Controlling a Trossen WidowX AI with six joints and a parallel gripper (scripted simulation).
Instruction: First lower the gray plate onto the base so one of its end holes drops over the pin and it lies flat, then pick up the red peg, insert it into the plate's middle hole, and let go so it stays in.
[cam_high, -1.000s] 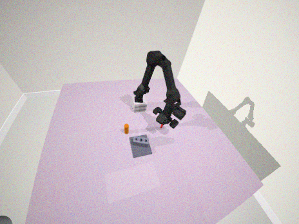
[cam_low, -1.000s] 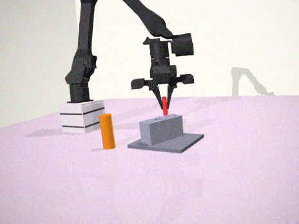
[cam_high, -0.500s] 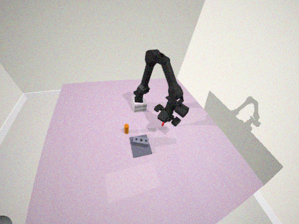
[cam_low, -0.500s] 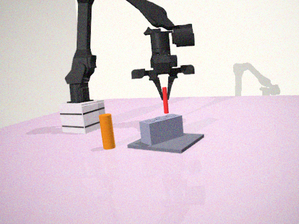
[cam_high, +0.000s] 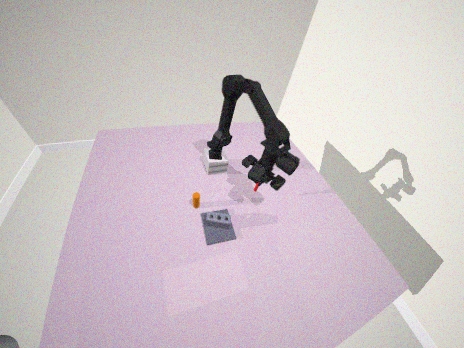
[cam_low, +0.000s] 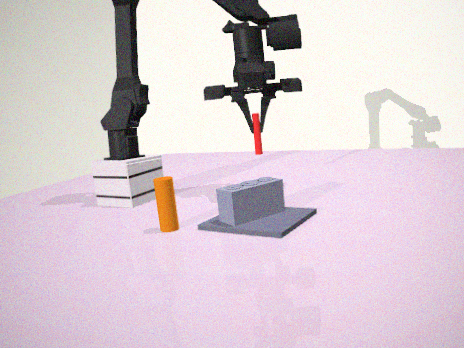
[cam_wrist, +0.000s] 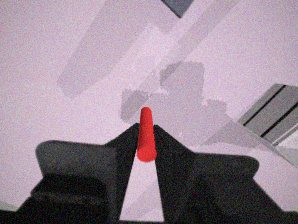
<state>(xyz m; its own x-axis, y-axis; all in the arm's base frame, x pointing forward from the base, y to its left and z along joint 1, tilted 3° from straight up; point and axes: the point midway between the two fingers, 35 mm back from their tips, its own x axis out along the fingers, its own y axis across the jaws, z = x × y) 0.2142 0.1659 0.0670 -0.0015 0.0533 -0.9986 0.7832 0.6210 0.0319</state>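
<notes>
My gripper tip is 120 mm short of the gray plate, 180 mm to the left of it and 70 mm above it. Also, from my gripper tip: gray base: 130 mm ahead, 160 mm to the right, 100 mm below; then orange cylinder: 30 mm ahead, 260 mm to the right, 70 mm below; then red peg: right at my gripper tip.
</notes>
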